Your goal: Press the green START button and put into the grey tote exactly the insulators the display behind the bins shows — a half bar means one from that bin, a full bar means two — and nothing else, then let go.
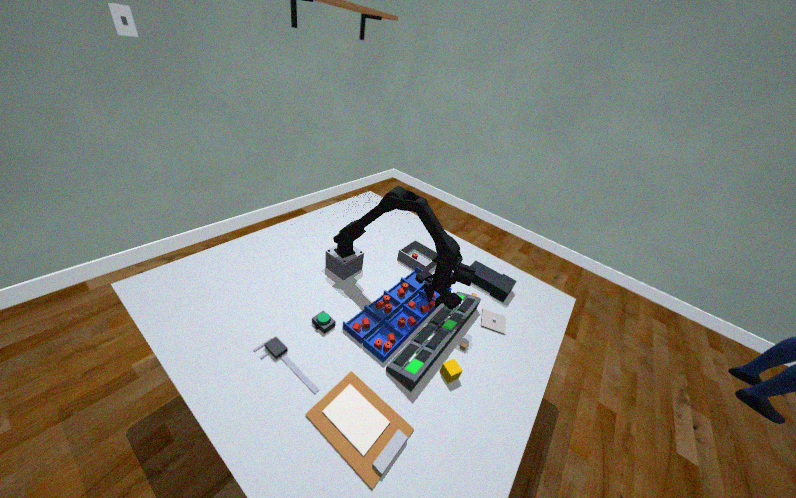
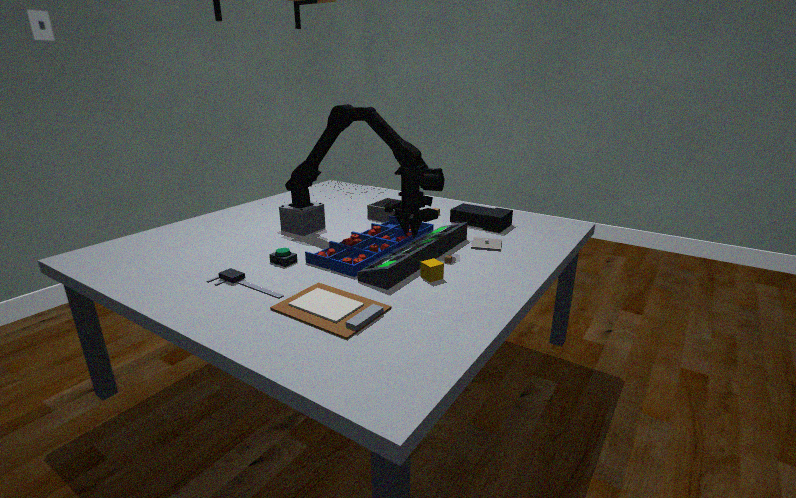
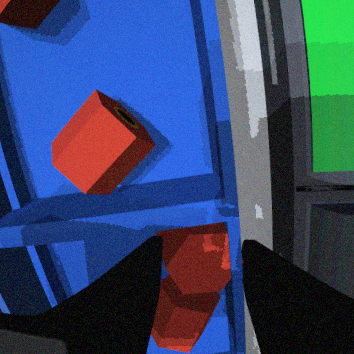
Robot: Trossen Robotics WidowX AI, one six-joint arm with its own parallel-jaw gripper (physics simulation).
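Note:
My gripper [image 1: 435,300] [image 2: 412,233] [image 3: 201,248] is down at the blue bins [image 1: 359,338] [image 2: 328,264]. It is shut on a red insulator [image 3: 202,262]; the bin's outer wall [image 3: 236,272] also lies between the fingers. A second insulator [image 3: 182,322] touches the held one. Another insulator [image 3: 102,142] lies in the adjoining bin. The display [image 1: 410,382] [image 2: 405,261] stands behind the bins with green bars [image 1: 414,366] [image 3: 332,75], partly hidden by the arm. The grey tote [image 1: 405,258] [image 2: 375,214] holds a red insulator [image 1: 415,255]. The green START button [image 1: 323,317] [image 2: 282,251] stands left of the bins.
A yellow cube [image 1: 451,370] [image 2: 432,270], a small brown block [image 1: 463,345] and a white plate [image 1: 488,326] [image 2: 486,243] lie beyond the display. A black box [image 1: 491,280] [image 2: 481,217] stands past its far end. A caliper [image 1: 275,347] and a clipboard [image 1: 334,437] lie on the near side.

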